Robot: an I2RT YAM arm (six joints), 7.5 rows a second.
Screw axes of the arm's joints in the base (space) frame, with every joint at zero. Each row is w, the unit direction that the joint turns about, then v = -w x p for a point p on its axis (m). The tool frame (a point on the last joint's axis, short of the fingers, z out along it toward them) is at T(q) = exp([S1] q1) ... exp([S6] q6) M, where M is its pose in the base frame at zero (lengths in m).
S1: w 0 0 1 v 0 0 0
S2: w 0 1 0 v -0.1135 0 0.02
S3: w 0 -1 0 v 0.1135 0 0.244
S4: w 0 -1 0 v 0.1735 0 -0.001
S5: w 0 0 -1 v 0 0.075 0
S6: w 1 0 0 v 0 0.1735 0
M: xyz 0.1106 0 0.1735 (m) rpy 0 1.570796 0 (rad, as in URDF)
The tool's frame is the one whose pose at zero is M.
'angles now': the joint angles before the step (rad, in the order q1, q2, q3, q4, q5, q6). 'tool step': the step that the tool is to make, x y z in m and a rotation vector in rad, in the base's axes. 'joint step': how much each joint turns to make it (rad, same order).
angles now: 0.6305, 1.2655, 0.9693, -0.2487, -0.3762, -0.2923
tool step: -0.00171, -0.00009, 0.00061, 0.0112, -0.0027, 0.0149
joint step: 0.0015, -0.0069, -0.0058, 0.0075, -0.0153, -0.0005
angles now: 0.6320, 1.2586, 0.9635, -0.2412, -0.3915, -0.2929
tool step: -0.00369, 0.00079, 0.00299, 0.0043, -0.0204, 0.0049
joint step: 0.0112, -0.0140, -0.0036, 0.0068, 0.0098, -0.0047
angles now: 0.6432, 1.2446, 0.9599, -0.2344, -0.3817, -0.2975
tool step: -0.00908, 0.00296, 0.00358, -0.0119, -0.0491, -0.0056
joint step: 0.0350, -0.0282, -0.0125, 0.0103, 0.0547, -0.0159
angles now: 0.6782, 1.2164, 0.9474, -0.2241, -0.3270, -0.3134
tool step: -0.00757, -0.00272, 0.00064, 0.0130, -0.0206, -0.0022
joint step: 0.0115, -0.0362, -0.0292, 0.0184, 0.0135, 0.0039
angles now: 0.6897, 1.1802, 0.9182, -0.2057, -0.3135, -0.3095
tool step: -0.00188, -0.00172, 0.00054, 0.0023, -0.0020, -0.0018
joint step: -0.0004, -0.0113, -0.0058, -0.0021, 0.0011, 0.0012
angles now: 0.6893, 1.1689, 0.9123, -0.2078, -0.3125, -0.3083
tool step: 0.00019, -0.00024, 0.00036, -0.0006, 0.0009, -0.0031
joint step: -0.0009, 0.0000, 0.0017, -0.0025, 0.0019, 0.0011
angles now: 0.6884, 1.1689, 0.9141, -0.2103, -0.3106, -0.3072
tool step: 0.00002, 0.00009, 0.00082, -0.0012, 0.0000, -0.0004
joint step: 0.0004, 0.0004, 0.0039, -0.0044, 0.0011, -0.0005
